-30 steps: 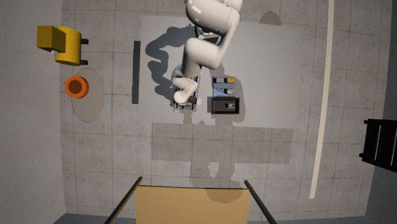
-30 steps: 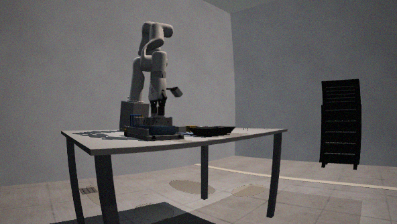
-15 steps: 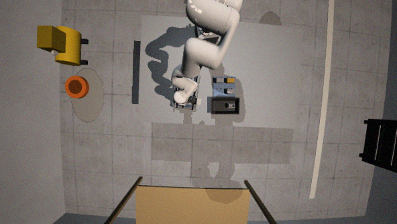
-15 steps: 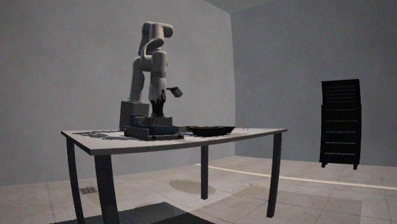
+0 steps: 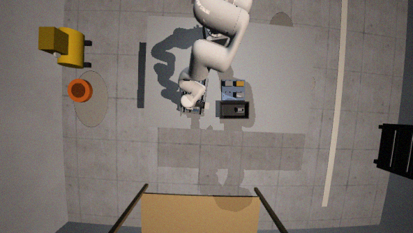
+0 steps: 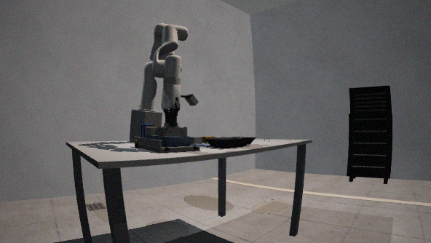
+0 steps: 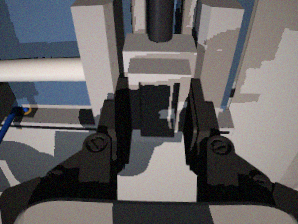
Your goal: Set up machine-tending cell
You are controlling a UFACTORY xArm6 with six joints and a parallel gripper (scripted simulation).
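The dark work stop rod lies 50 mm to the left of my hand, 30 mm below it and 10 mm ahead of it. From my hand the other things lie so: brass blank: 390 mm to the left, 120 mm behind, 100 mm below.
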